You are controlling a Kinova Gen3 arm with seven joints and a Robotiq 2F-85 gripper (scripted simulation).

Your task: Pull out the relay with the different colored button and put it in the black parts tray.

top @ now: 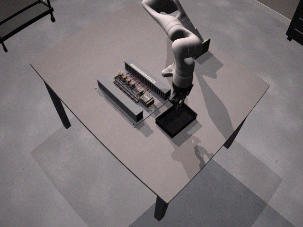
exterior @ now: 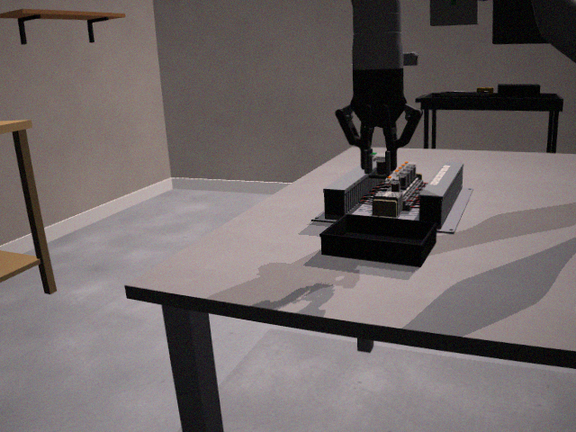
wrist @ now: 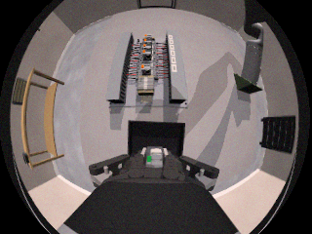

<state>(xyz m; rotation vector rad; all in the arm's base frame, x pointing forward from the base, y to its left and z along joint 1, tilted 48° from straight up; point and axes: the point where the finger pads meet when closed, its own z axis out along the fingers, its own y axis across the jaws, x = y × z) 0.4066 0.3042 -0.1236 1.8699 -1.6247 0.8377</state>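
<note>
The black parts tray is 130 mm below my hand.
</note>
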